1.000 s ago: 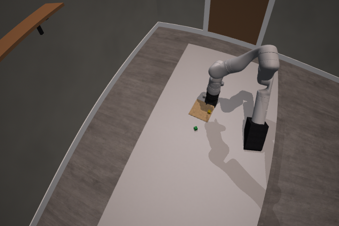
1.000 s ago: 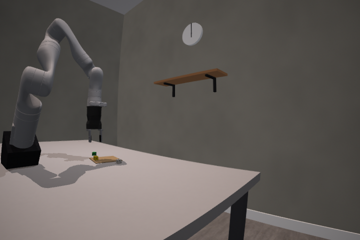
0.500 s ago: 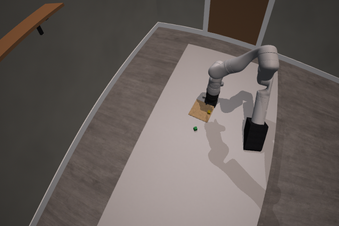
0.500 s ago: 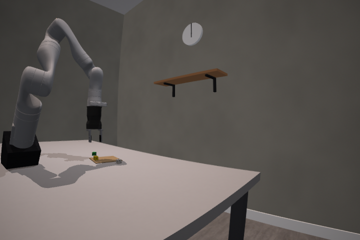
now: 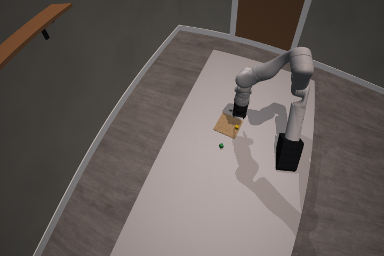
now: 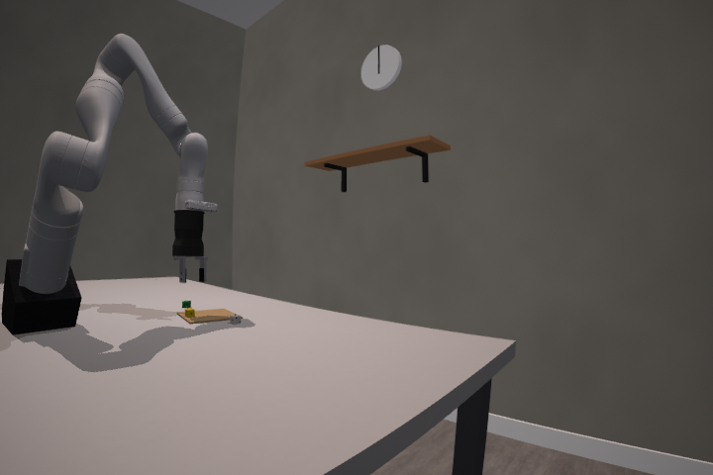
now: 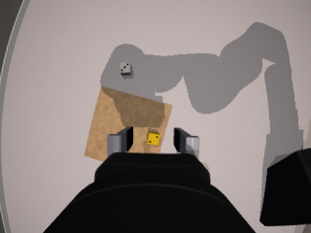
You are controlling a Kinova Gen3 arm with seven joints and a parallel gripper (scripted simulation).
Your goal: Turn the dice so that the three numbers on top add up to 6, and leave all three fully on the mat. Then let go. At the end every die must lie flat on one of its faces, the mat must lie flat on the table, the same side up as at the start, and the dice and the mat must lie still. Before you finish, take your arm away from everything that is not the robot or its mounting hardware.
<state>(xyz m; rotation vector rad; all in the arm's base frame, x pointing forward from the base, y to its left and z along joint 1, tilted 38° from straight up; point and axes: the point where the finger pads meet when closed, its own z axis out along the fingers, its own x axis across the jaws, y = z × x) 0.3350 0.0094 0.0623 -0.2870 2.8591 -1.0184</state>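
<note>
The white die lies 100 mm to the right of my hand, 100 mm below it and 70 mm ahead of it. The rest, counted from my hand: green die 170 mm to the left, 100 mm below, 40 mm ahead; then yellow die 100 mm below, 20 mm to the left; then tan mat 110 mm below, 50 mm ahead, 10 mm to the left.
</note>
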